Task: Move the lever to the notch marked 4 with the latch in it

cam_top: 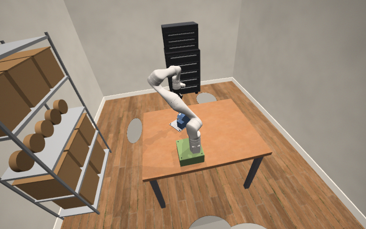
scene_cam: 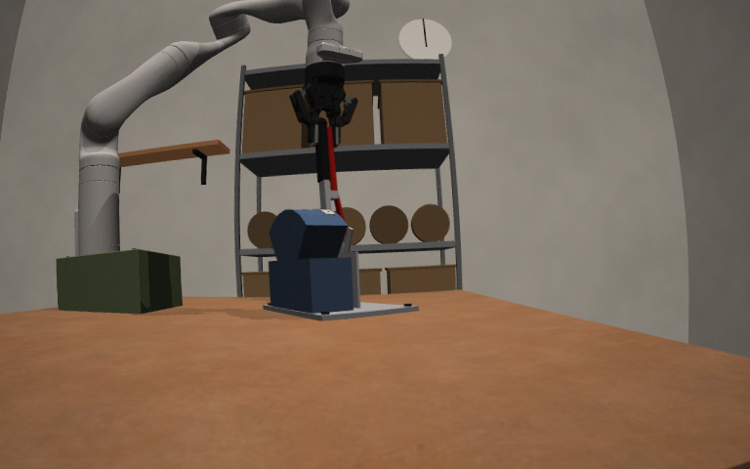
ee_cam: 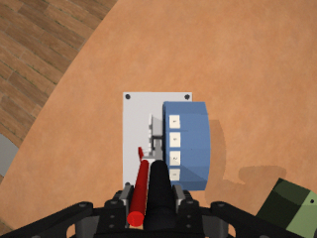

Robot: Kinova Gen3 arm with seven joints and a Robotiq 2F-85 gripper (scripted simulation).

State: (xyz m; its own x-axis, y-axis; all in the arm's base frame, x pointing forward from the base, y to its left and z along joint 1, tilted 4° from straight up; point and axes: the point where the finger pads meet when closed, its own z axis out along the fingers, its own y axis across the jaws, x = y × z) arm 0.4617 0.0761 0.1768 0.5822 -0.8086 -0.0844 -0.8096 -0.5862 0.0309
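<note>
Right now the red bar is 20 mm ahead of my hand and 110 mm below it.
</note>
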